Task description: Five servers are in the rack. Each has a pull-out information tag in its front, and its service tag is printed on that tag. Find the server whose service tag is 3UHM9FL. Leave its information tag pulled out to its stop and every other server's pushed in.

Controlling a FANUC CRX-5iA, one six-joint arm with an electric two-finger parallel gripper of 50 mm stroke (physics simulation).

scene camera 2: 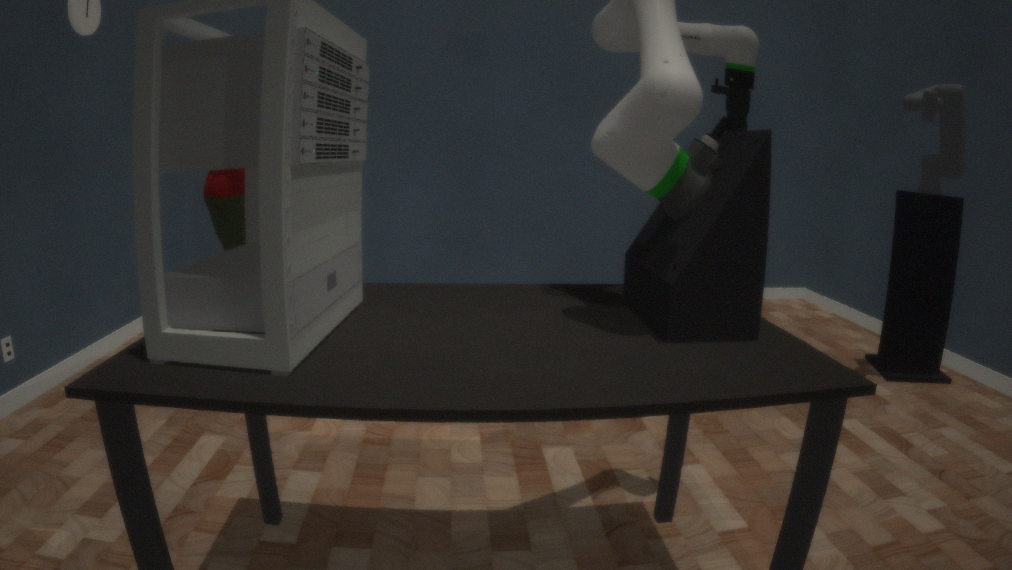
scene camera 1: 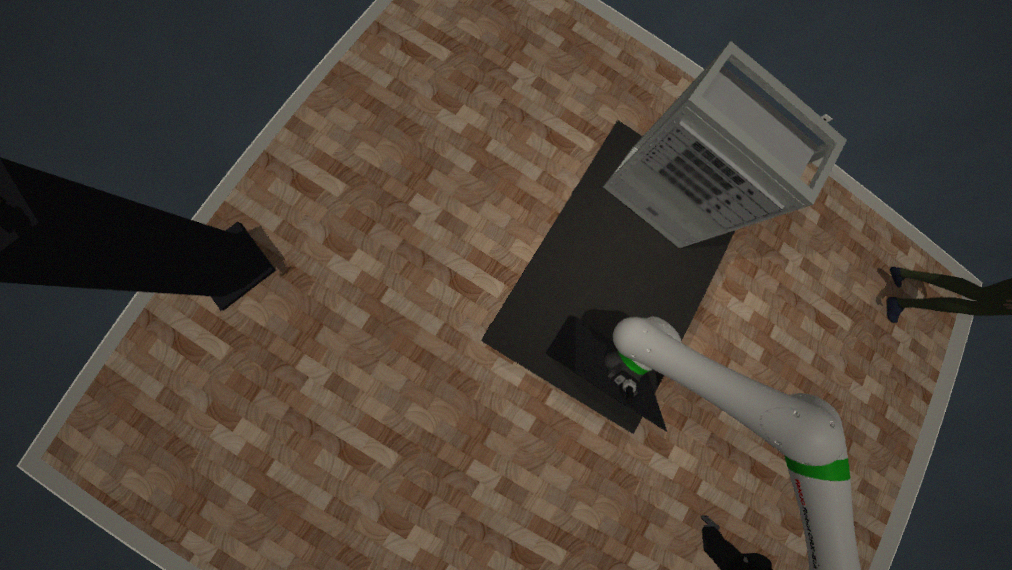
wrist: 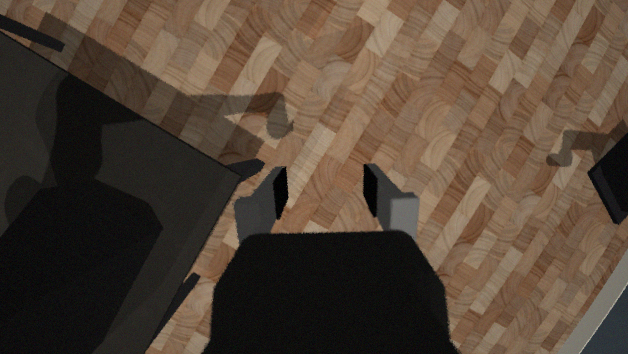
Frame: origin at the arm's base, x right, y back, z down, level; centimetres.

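Seen in the pictures: gripper, fingertip midpoint: (scene camera 1: 704,525) (wrist: 325,181); arm's base at its link origin: (scene camera 2: 692,192) (scene camera 1: 620,370).
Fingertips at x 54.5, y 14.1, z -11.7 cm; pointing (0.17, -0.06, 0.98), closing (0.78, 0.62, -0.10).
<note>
Offsets run from my fingertips to a thing's middle. "*": to the spot under its first point. Level surfaces: height alone.
The servers @[* dx -94.6, dy -77.9, dz -7.3 cm] (scene camera 1: 701,169) (scene camera 2: 332,101) sit stacked in the upper part of the light grey rack @[* dx -91.2, dy -80.1, dz +23.0 cm] (scene camera 1: 658,205) (scene camera 2: 322,212), at the upper right in scene camera 1 and at the left in scene camera 2. Small dark details show at the ends of their fronts. The information tags are too small to tell in or out, and no service tag is readable. My gripper (scene camera 1: 710,523) (wrist: 325,181) is open and empty, pointing down over the wooden floor, well away from the rack. In scene camera 2 its fingertips are hidden behind the black pedestal. The rack does not show in the wrist view.
The dark table @[dz +39.3 cm] (scene camera 1: 566,269) (scene camera 2: 460,375) (wrist: 190,185) carries the rack and the sloped black pedestal (scene camera 1: 580,346) (scene camera 2: 722,283) under my arm. Another robot's black stand (scene camera 1: 141,240) (scene camera 2: 920,283) (wrist: 612,185) is beyond the table. A person (scene camera 1: 941,283) (scene camera 2: 226,182) is near the rack's side of the room.
</note>
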